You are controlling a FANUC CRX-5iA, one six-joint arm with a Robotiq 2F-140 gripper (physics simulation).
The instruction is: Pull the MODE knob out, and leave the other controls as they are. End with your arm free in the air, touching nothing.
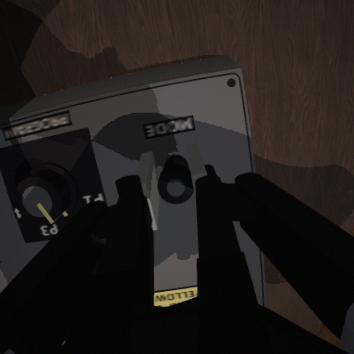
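Observation:
The MODE knob is a dark round knob with a grey centre on its cap, standing on the grey panel below the MODE label. My gripper is shut on the MODE knob, with one finger pad on its left and one on its right. The finger bodies hide the panel on both sides of the knob. How far the knob stands out from the panel is hard to tell from above.
The PROGRAM selector sits left of the gripper, its yellow pointer line toward P3. A yellow label shows between the fingers at the bottom. A corner screw is at the panel's upper right. Brown wooden table surrounds the panel.

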